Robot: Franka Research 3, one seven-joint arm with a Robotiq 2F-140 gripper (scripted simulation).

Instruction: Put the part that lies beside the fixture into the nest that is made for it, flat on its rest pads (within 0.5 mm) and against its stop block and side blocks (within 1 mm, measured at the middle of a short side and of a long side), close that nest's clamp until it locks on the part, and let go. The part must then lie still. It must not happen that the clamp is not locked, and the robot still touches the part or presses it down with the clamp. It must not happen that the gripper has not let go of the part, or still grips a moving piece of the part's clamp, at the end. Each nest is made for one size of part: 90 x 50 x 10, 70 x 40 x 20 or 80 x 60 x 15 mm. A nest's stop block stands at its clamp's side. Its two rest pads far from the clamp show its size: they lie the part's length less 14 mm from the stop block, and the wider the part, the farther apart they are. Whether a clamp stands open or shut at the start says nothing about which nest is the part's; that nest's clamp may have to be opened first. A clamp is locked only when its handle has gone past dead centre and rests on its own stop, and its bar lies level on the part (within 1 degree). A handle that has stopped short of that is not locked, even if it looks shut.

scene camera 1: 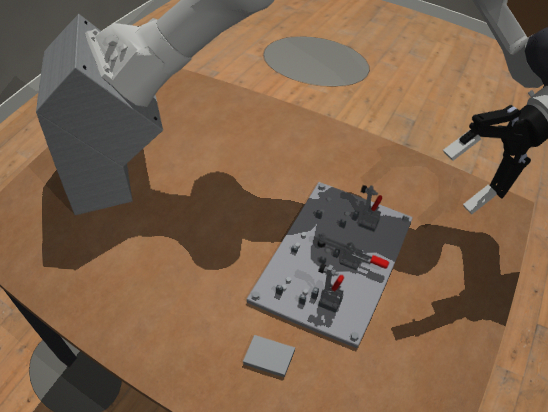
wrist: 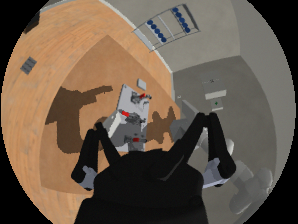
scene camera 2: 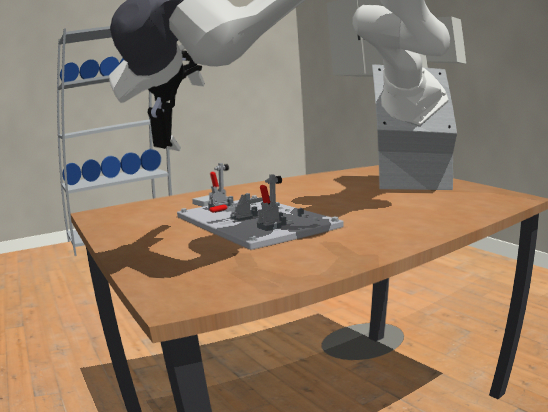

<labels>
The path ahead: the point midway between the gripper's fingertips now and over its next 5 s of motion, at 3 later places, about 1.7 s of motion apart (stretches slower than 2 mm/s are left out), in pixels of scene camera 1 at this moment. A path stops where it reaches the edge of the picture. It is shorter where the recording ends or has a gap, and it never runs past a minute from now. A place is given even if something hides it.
The gripper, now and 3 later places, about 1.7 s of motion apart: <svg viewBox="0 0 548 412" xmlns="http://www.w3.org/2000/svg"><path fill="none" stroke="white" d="M458 184L451 179L396 150L347 145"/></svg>
</labels>
